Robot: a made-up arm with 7 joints.
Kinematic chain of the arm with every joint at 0, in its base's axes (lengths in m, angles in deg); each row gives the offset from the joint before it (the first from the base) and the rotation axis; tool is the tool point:
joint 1: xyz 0 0.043 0 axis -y
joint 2: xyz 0 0.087 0 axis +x
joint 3: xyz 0 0 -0.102 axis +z
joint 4: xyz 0 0 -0.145 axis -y
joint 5: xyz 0 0 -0.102 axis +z
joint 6: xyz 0 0 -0.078 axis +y
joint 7: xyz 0 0 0 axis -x
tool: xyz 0 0 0
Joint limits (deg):
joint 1: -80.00..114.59
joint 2: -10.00..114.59
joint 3: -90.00..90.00
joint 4: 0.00..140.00
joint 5: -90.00..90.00
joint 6: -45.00..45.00
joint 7: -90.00..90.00
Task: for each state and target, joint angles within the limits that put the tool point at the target. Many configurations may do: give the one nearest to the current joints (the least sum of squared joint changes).
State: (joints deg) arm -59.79 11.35 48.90 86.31 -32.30 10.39 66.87
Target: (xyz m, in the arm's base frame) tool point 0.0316 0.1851 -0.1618
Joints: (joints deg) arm -32.76 0.12 25.67 135.29 -32.30 10.39 66.87
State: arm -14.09 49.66 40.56 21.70 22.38 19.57 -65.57
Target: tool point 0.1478 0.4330 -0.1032
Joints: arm 1.95 54.53 31.32 69.67 22.38 19.57 -65.57
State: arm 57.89 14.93 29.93 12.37 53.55 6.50 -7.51
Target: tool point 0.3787 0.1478 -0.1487
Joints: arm 55.20 -4.00 25.75 35.45 53.55 6.50 -7.51
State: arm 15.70 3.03 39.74 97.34 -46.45 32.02 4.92
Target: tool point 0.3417 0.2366 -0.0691
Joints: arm 55.03 4.45 30.33 63.64 -46.45 32.02 4.92
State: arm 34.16 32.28 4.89 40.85 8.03 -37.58 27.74
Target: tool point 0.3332 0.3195 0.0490
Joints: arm 73.85 30.50 3.18 51.03 8.03 -37.58 27.74
